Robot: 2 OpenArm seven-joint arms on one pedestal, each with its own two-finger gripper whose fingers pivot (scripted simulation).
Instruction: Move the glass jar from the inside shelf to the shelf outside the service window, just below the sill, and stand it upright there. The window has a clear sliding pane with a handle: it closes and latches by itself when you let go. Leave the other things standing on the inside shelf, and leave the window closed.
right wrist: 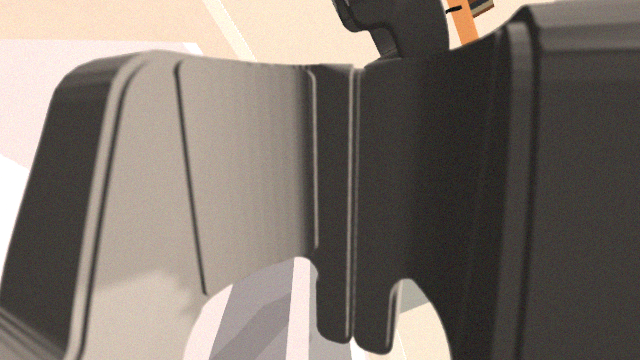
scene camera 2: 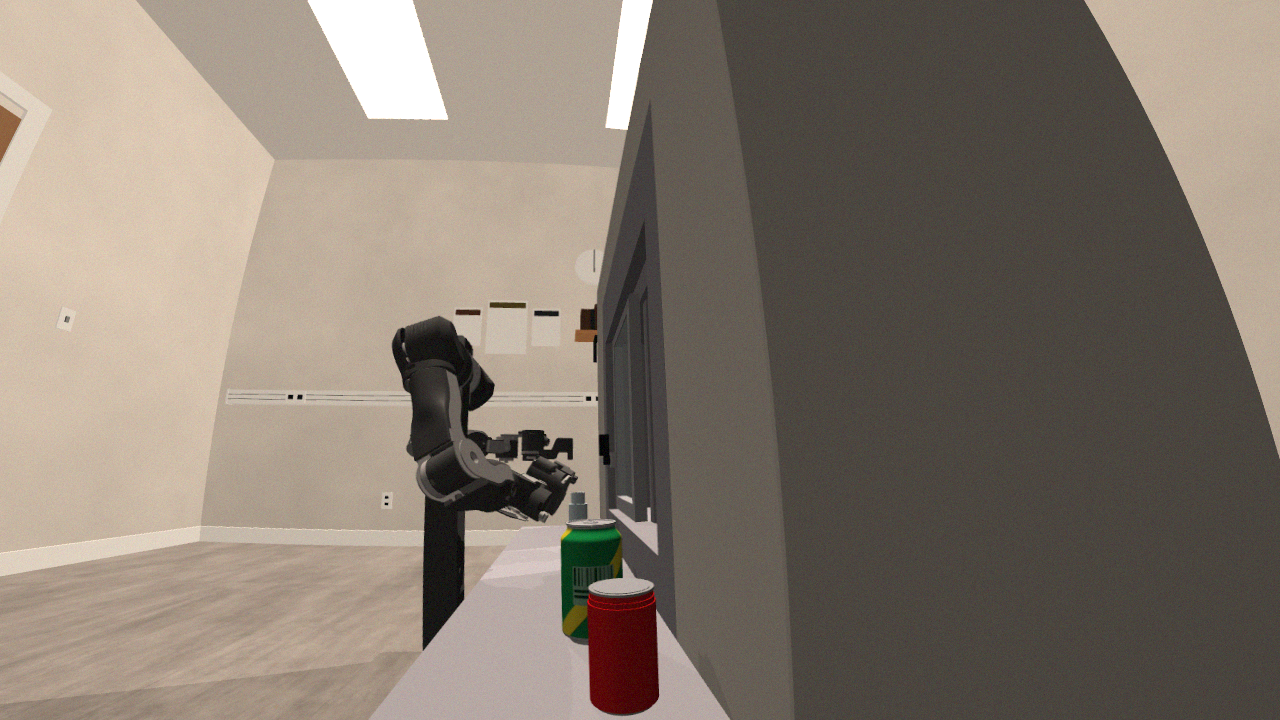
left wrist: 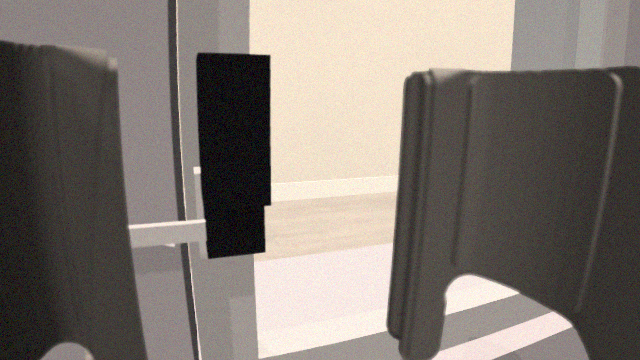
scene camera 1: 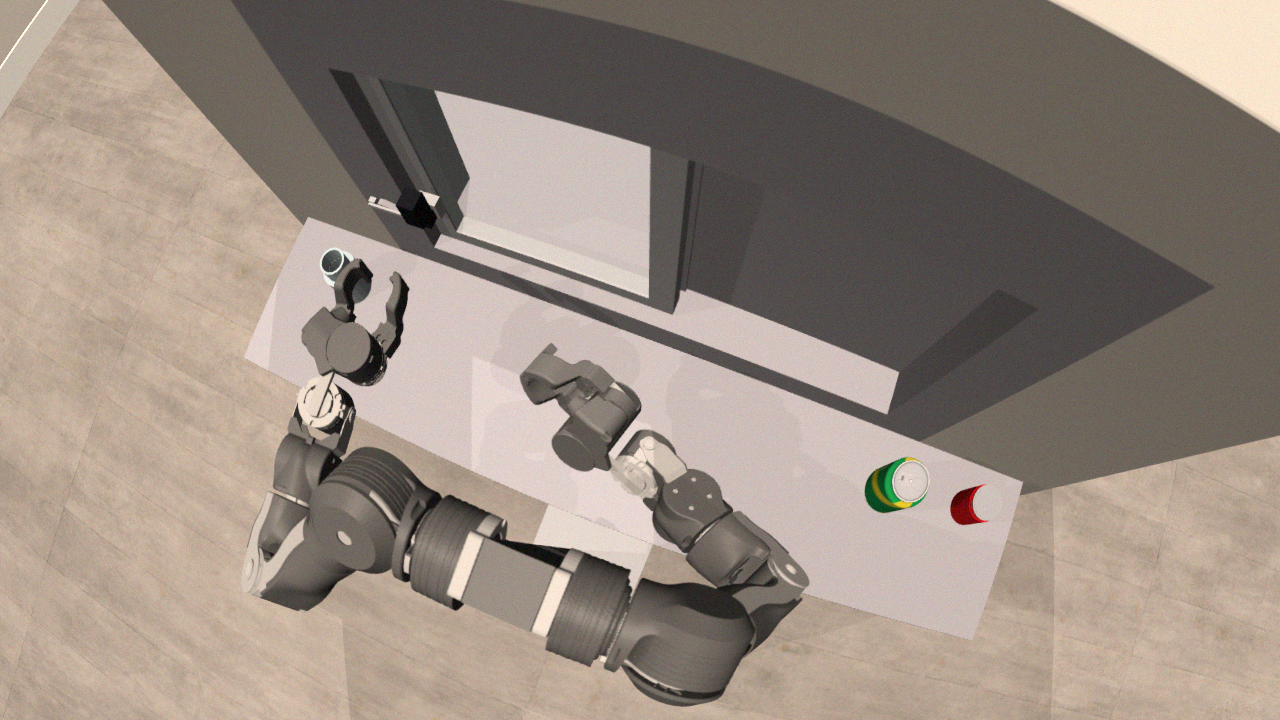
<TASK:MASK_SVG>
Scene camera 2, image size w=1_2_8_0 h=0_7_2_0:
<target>left gripper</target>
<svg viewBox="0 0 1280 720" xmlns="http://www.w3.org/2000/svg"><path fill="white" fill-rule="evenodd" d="M501 434L501 436L522 437L521 455L523 461L533 461L536 458L535 456L556 459L558 452L567 452L567 459L573 459L573 438L557 438L552 449L548 450L544 449L544 446L549 445L550 439L546 437L547 435L544 434L543 430L518 431L518 434Z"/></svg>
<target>red can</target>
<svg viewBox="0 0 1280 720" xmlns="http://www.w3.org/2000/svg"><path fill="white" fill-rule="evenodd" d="M601 580L592 583L588 587L590 701L593 706L606 714L615 716L639 714L651 708L659 699L654 584L648 580L637 578Z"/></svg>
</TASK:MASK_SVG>
